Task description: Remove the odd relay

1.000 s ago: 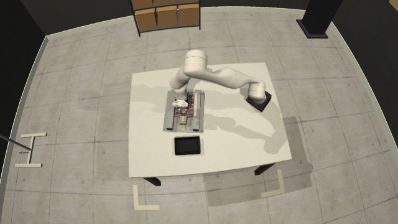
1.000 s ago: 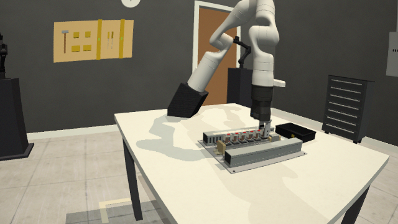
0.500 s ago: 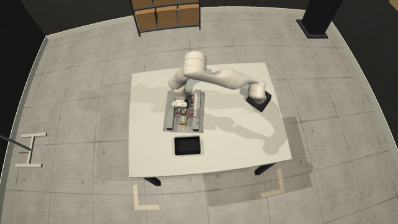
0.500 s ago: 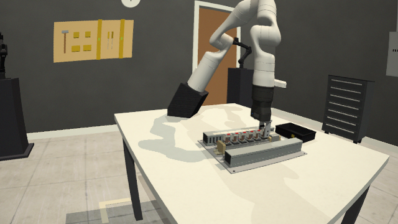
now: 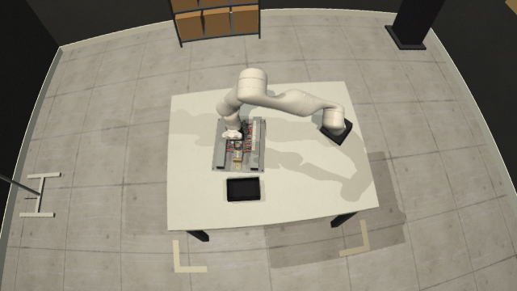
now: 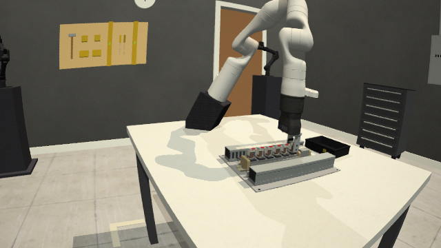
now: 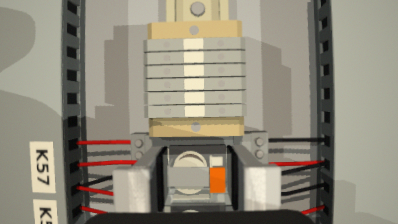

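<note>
The clear relay lies 1 cm below my hand. From my hand the other things lie so: black parts tray (1 cm ahead, 22 cm to the left, 4 cm below); then relay panel (1 cm behind, 4 cm to the right, 4 cm below).
</note>
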